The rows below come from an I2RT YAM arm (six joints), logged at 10 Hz.
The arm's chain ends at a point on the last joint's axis. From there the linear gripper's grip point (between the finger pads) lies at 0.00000 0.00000 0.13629 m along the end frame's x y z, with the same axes.
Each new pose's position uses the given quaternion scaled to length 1; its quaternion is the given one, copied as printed.
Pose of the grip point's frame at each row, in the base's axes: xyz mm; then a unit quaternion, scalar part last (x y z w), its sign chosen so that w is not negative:
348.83, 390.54, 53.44, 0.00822, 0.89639, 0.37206, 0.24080
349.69, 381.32, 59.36, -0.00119, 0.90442, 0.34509, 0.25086
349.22, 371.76, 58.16, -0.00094, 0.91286, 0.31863, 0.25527
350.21, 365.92, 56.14, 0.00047, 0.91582, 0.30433, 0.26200
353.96, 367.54, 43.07, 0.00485, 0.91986, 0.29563, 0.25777
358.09, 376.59, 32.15, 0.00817, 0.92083, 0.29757, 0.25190
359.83, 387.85, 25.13, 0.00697, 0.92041, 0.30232, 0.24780
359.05, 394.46, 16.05, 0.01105, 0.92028, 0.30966, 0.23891
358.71, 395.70, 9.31, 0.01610, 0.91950, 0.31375, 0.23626
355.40, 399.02, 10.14, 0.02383, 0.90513, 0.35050, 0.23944
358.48, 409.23, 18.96, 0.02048, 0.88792, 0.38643, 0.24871
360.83, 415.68, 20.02, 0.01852, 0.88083, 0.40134, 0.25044
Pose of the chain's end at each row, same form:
289.16, 300.17, 136.19, 0.00822, 0.89639, 0.37206, 0.24080
287.96, 296.16, 146.04, -0.00119, 0.90442, 0.34509, 0.25086
285.78, 292.41, 149.01, -0.00094, 0.91286, 0.31863, 0.25527
284.77, 289.98, 148.47, 0.00047, 0.91582, 0.30433, 0.26200
288.94, 293.76, 137.43, 0.00485, 0.91986, 0.29563, 0.25777
294.20, 302.46, 127.01, 0.00817, 0.92083, 0.29757, 0.25190
297.09, 312.47, 119.77, 0.00697, 0.92041, 0.30232, 0.24780
298.19, 317.50, 110.64, 0.01105, 0.92028, 0.30966, 0.23891
298.12, 318.10, 103.55, 0.01610, 0.91950, 0.31375, 0.23626
294.05, 314.10, 97.32, 0.02383, 0.90513, 0.35050, 0.23944
296.13, 317.09, 97.69, 0.02048, 0.88792, 0.38643, 0.24871
298.67, 320.58, 95.31, 0.01852, 0.88083, 0.40134, 0.25044

